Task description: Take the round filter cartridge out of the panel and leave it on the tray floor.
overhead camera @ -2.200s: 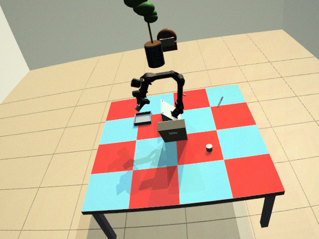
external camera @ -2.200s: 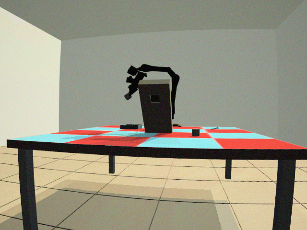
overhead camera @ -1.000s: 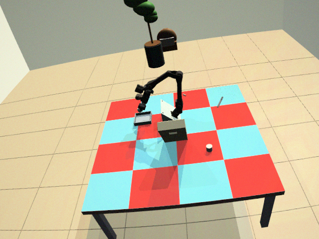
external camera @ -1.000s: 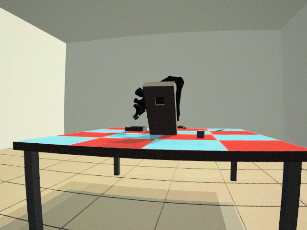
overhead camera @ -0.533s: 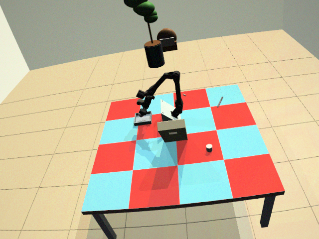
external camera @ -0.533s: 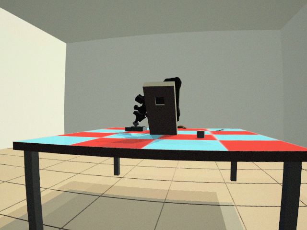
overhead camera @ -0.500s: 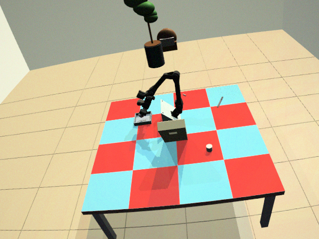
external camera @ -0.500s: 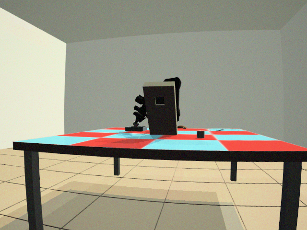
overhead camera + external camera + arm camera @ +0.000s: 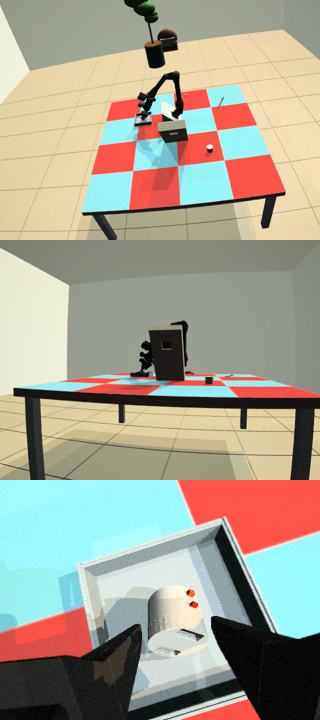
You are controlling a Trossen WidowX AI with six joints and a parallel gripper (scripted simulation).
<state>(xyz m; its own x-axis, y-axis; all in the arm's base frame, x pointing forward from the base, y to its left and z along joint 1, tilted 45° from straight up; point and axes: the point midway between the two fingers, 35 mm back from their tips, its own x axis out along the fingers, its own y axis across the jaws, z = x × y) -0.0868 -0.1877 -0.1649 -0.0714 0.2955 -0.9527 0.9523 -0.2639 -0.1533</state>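
Right now the round filter cartridge is 1 cm below my gripper tip. From my gripper tip the other things lie so: grey tray: 1 cm to the right, 4 cm below; beige service panel: 43 cm ahead, 23 cm to the left, 12 cm above.
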